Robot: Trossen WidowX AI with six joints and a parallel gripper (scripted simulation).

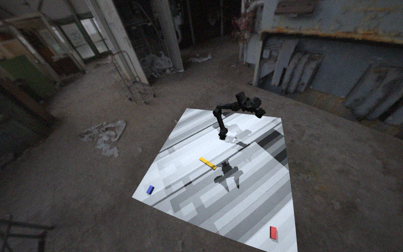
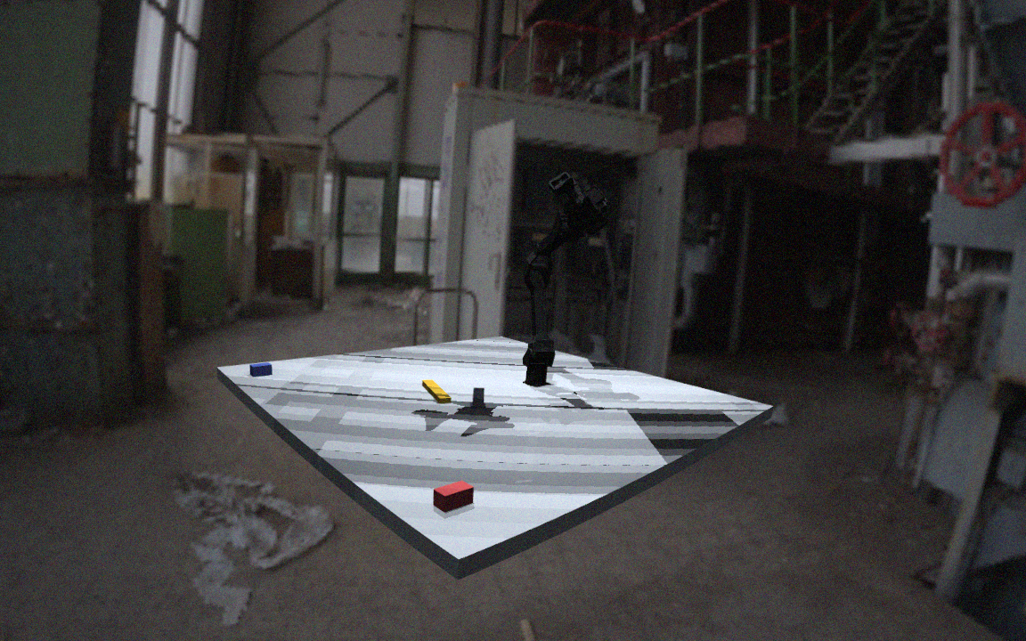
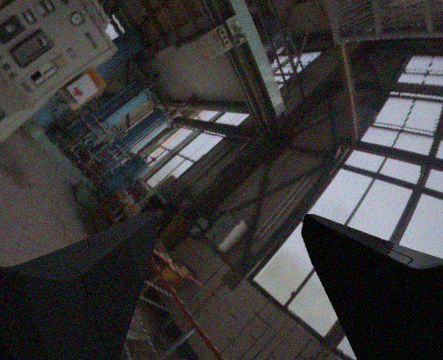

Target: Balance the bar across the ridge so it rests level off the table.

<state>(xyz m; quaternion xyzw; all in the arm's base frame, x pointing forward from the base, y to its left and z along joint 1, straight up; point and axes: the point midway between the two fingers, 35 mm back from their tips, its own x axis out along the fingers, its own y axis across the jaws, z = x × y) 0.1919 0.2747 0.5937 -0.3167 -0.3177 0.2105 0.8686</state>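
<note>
My gripper tip is now 130 mm short of the yellow bar, 370 mm to the left of it and 600 mm above it. Also, from my gripper tip: blue block 520 mm ahead, 790 mm to the right, 590 mm below; then red block 520 mm ahead, 210 mm to the left, 590 mm below.
</note>
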